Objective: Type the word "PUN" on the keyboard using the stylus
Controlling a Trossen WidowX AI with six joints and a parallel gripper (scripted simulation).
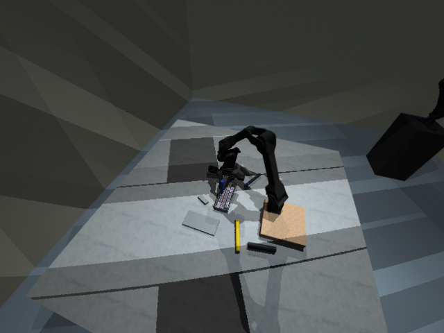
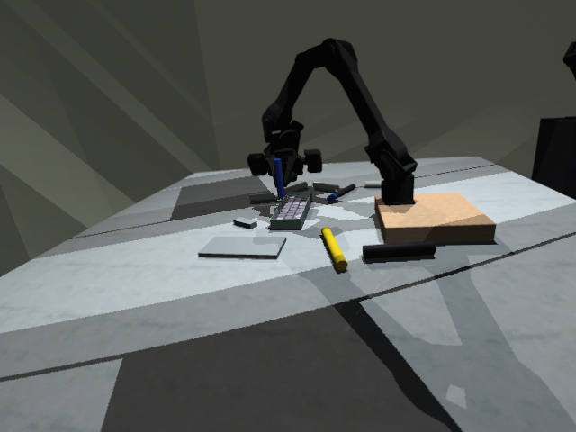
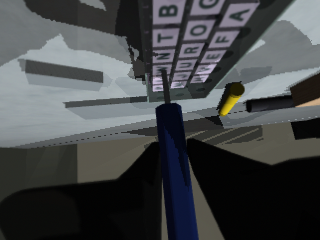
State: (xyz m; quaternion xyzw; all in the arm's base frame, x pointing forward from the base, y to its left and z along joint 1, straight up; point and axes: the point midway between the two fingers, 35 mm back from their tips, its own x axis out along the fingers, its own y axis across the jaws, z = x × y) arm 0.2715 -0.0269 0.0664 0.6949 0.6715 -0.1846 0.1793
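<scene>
My gripper tip is now 1 cm above the blue stylus. Round my gripper tip: flat grey plate 16 cm to the left, 8 cm below, 5 cm ahead; small grey block 9 cm ahead, 8 cm below, 4 cm to the left; stylus tip 5 cm below.
</scene>
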